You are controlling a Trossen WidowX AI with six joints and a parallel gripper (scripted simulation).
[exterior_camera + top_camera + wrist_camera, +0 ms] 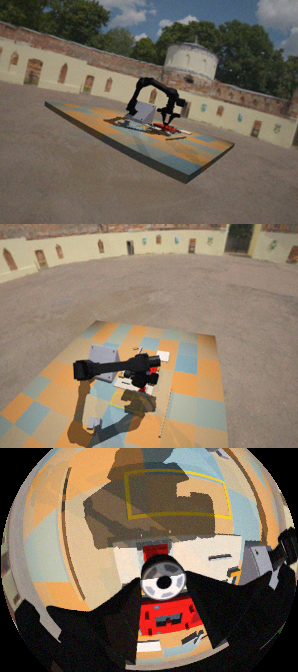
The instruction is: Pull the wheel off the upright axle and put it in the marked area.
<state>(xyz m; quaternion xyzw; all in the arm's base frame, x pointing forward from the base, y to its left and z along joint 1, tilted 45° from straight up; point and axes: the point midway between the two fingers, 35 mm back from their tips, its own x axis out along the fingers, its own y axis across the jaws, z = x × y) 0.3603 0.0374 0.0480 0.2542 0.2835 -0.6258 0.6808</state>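
Now: gripper tip right at the wheel. Round my gripper tip: white tile (310 mm to the left, 60 mm below, 40 mm ahead); grey piece (280 mm to the right, 140 mm behind, 50 mm below); long thin rod (170 mm ahead, 70 mm to the right, 60 mm below).
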